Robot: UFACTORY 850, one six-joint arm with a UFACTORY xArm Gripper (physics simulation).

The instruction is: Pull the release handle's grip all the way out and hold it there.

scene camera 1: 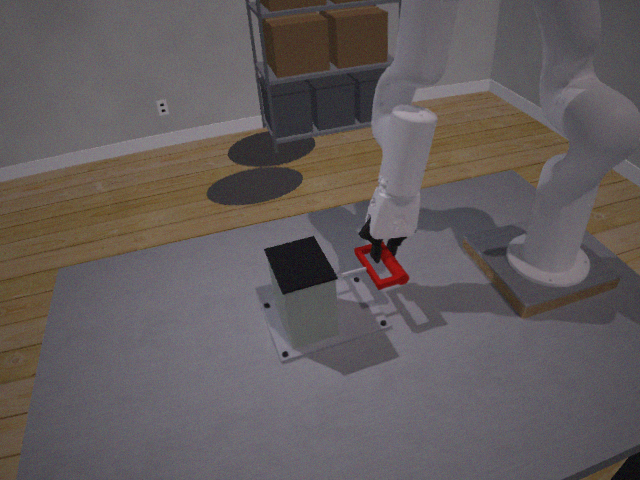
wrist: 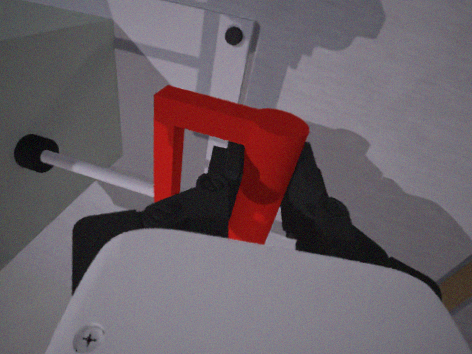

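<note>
The release handle's red grip [scene camera 1: 394, 266] [wrist: 204, 111] is a rectangular loop with a thick round outer bar. A pale rod [scene camera 1: 353, 271] [wrist: 100, 172] joins it to the pale green box with a black top [scene camera 1: 302, 263]; in the wrist view the rod comes out of a black collar [wrist: 36, 153] on the box's side. A length of rod shows between box and grip. My gripper [scene camera 1: 384, 254] [wrist: 263, 156] is shut on the round outer bar, one black finger inside the loop and the other outside it. The lower part of the bar is hidden by the gripper body in the wrist view.
The box stands on a white base plate [scene camera 1: 361, 329] [wrist: 227, 75] with dark bolts at its corners, on the grey table [scene camera 1: 180, 392]. The arm's base stands on a wood-edged board [scene camera 1: 522, 297] at the right. A shelf rack [scene camera 1: 310, 73] with boxes stands behind the table.
</note>
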